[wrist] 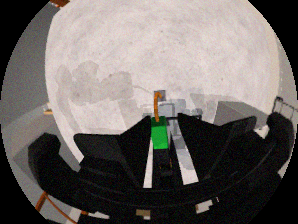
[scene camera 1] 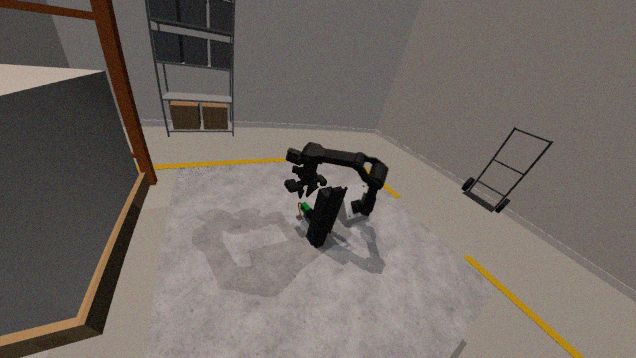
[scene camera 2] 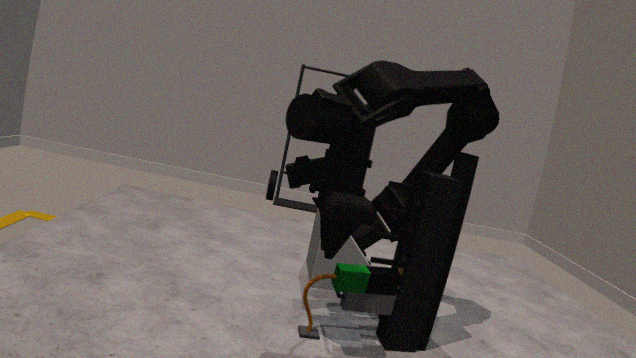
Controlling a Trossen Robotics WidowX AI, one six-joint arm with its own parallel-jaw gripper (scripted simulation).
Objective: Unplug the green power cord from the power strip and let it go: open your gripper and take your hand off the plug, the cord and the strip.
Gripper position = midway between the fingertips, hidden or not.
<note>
In view: my gripper (scene camera 2: 326, 254) and a green plug (scene camera 2: 376, 280).
My gripper is seen too in the wrist view (wrist: 164, 117) and in scene camera 1 (scene camera 1: 303, 197).
</note>
